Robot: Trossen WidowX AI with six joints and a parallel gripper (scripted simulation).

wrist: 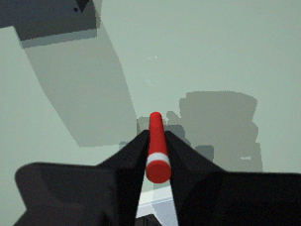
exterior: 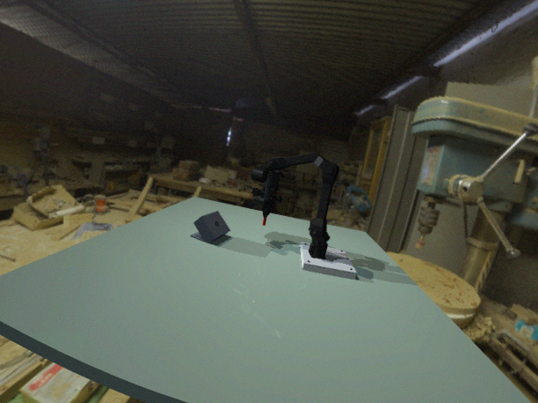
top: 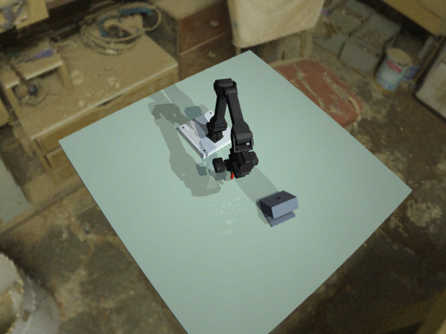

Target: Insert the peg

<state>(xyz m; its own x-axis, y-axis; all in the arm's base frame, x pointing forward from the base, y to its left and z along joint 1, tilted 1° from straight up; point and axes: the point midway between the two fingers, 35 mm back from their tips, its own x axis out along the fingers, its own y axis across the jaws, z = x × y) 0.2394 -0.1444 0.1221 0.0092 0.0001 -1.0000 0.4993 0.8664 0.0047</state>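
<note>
Now: gripper tip 23 cm short of the grey sloped panel, 7 cm to the right of it and 7 cm above it. From my gripper tip the other things lie so: red peg (2 cm above).
</note>
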